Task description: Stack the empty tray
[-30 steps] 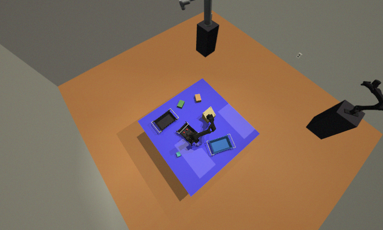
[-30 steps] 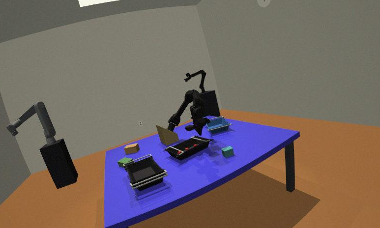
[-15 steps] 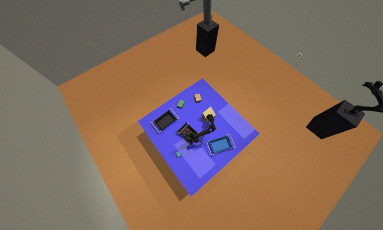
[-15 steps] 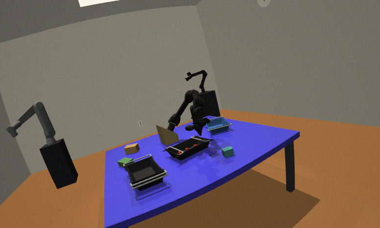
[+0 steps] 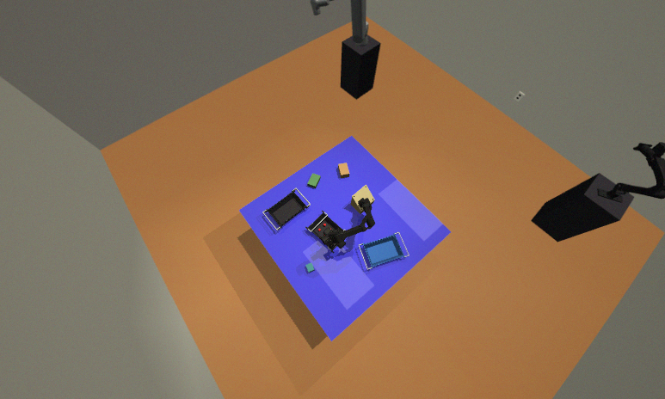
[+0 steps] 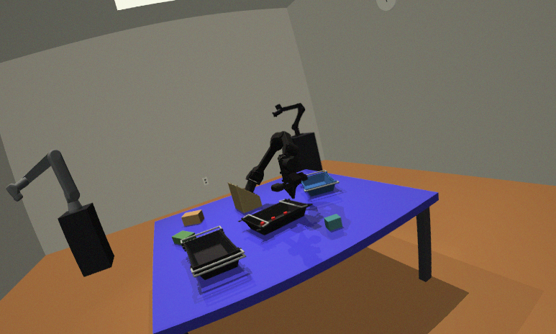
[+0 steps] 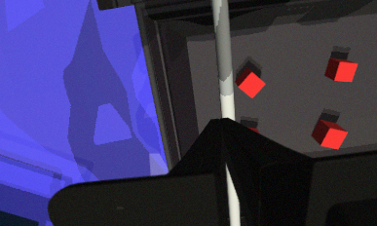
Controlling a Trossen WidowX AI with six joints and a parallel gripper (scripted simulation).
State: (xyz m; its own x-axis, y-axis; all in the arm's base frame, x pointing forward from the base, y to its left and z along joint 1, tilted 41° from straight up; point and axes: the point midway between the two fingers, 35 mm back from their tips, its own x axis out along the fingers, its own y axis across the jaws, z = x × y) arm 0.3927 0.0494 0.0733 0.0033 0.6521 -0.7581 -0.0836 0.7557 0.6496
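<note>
The blue tray lies 25 cm behind my gripper tip, 31 cm to the left of it and 5 cm below it. From my gripper tip the other things lie so: teal block: 27 cm ahead, 2 cm to the left, 7 cm below; orange block: 53 cm behind, 45 cm to the right, 6 cm below; green block: 26 cm behind, 56 cm to the right, 7 cm below.
</note>
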